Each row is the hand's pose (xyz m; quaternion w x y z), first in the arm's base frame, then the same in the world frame.
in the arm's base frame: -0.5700 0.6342 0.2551 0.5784 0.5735 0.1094 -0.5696
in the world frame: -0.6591 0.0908 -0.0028 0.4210 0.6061 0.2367 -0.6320
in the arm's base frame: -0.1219 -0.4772 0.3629 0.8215 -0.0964 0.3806 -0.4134
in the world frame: -0.3679 -1.0162 -0.3737 0.7551 0.0262 0.5384 -0.3732
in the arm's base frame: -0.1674 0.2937 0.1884 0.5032 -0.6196 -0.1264 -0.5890
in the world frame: -0.3315 -0.2323 -0.2690 0.5804 -0.5882 0.0687 -0.5589
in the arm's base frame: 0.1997 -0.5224 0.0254 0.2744 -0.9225 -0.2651 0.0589
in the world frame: -0.1272 -0.9622 -0.7718 0.4613 -0.8619 -0.1877 0.0955
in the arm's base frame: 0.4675 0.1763 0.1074 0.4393 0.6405 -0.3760 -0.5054
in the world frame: 0.2516 -0.3589 -0.5284 0.3294 0.6268 -0.2676 -0.6535
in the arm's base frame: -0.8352 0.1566 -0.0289 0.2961 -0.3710 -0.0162 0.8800
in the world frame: -1.0414 -0.2350 -0.3589 0.4055 -0.2165 -0.1168 0.8804
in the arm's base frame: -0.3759 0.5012 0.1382 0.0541 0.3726 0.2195 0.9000
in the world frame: -0.5128 -0.0059 -0.1984 0.0147 0.4832 0.0420 0.8744
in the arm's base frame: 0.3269 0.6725 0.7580 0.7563 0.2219 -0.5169 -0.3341
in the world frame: 0.3132 -0.1162 0.2631 0.7372 0.2838 -0.3774 -0.4833
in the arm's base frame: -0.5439 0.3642 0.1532 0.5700 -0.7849 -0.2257 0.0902
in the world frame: -0.6932 -0.1269 -0.1910 0.7236 -0.6702 -0.1305 0.1014
